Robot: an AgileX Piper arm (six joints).
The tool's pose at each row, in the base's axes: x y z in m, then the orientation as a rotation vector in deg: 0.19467 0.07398 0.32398 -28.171 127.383 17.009; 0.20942 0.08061 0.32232 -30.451 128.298 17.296; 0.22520 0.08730 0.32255 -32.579 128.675 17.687; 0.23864 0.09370 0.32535 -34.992 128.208 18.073; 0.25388 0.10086 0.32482 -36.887 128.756 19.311; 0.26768 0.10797 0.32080 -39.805 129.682 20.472; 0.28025 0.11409 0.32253 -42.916 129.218 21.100; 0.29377 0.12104 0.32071 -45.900 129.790 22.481
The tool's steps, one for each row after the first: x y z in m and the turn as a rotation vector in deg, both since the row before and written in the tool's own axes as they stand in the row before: -0.00903 -0.00065 0.01350 -1.061 1.398 -1.232; -0.01139 -0.00144 0.01273 -1.049 0.860 -1.216; -0.01199 -0.00092 0.00921 -1.092 0.160 -1.623; -0.01079 -0.00182 0.01281 -1.596 0.915 -0.713; -0.00754 -0.00171 0.01405 -1.921 1.598 -1.285; -0.01092 -0.00218 0.00863 -1.483 0.475 -1.980; -0.00925 -0.00285 0.01186 -2.081 1.335 -1.312
